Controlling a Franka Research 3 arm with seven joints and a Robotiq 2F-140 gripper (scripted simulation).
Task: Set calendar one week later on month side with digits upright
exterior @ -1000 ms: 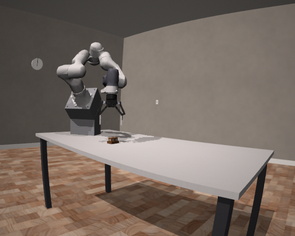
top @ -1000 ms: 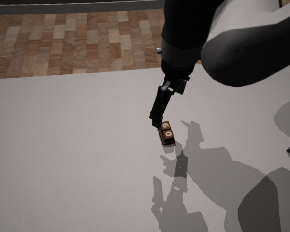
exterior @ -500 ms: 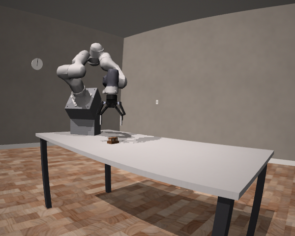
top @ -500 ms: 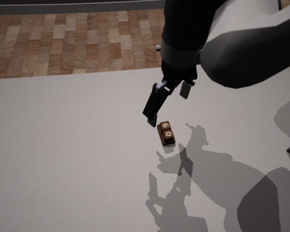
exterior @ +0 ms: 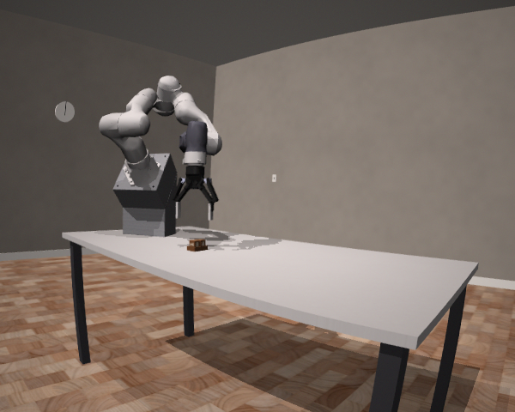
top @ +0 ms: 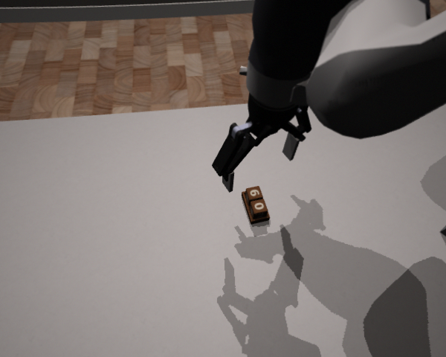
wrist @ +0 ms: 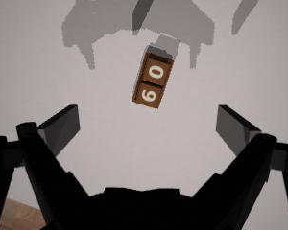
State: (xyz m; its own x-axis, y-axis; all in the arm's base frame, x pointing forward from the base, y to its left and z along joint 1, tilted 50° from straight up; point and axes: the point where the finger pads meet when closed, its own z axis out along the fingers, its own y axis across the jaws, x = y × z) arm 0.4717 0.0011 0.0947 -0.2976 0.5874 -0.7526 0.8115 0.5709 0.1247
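My gripper is now 11 cm above the cube.
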